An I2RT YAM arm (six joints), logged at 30 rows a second.
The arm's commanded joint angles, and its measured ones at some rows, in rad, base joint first. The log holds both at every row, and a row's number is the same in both.
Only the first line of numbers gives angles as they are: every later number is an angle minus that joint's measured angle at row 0.
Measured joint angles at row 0:
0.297 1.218 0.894 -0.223 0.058 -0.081
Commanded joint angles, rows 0 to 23:
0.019 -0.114 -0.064 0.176 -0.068 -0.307
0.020 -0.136 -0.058 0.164 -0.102 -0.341
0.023 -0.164 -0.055 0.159 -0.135 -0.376
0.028 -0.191 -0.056 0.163 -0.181 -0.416
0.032 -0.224 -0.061 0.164 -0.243 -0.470
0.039 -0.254 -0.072 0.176 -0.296 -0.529
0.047 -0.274 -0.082 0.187 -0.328 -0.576
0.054 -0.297 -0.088 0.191 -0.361 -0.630
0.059 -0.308 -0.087 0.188 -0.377 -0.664
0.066 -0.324 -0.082 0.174 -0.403 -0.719
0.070 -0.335 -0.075 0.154 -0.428 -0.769
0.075 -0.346 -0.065 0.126 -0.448 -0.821
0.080 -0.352 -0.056 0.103 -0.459 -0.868
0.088 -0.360 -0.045 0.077 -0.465 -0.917
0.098 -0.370 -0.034 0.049 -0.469 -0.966
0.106 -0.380 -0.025 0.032 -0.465 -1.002
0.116 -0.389 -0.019 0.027 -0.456 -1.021
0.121 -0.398 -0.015 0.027 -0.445 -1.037
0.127 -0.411 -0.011 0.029 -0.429 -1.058
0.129 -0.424 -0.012 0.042 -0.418 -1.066
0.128 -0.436 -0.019 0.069 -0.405 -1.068
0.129 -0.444 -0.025 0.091 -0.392 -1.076
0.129 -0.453 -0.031 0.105 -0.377 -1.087
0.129 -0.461 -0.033 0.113 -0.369 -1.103
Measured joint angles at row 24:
0.122 -0.432 -0.050 0.071 -0.400 -1.019
